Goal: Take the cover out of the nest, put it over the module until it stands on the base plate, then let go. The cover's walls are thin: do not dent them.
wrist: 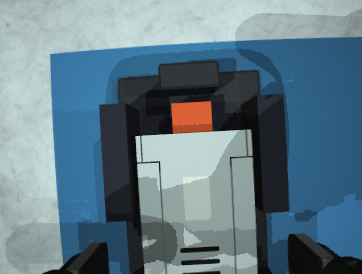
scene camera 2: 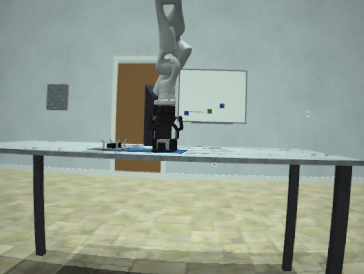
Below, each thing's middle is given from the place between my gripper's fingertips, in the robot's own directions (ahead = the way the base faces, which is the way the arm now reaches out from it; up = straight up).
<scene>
I see my gripper 2 cm above the grey cover [wrist: 197,207].
</scene>
